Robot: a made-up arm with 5 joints.
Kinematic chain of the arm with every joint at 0, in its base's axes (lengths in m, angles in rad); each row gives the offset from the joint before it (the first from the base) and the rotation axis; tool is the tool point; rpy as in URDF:
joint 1: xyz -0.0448 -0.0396 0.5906 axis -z
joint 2: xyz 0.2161 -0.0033 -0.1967 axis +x
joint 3: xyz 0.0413 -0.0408 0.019 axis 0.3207 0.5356 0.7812
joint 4: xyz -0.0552 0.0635 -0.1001 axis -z
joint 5: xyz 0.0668 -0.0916 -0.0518 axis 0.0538 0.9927 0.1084
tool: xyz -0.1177 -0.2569 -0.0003 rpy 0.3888 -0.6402 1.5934
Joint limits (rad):
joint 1: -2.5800..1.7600
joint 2: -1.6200..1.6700
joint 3: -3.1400..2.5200
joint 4: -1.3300..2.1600
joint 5: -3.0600..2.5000
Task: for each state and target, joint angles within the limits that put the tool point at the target. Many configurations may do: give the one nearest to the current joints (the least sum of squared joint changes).
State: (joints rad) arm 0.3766 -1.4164 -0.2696 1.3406 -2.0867
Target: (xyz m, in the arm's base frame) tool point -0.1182 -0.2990 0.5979
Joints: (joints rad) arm -0.0047 -1.6200 -0.0326 1.1618 -2.1932
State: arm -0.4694 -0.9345 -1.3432 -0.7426 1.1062
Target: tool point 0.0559 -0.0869 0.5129
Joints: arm -1.1993 -0.9126 -1.9527 -0.3648 1.0127
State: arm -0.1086 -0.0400 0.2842 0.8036 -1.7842
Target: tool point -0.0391 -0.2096 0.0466
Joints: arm 0.0852 0.4052 0.2595 0.7476 -1.8461
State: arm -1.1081 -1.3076 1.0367 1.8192 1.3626
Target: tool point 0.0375 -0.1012 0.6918
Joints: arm -1.5218 -1.1350 0.7222 1.3817 1.3203
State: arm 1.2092 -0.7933 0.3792 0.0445 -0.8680
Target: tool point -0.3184 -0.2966 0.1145
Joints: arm 1.5414 -0.0154 0.5558 -0.1023 -1.1516
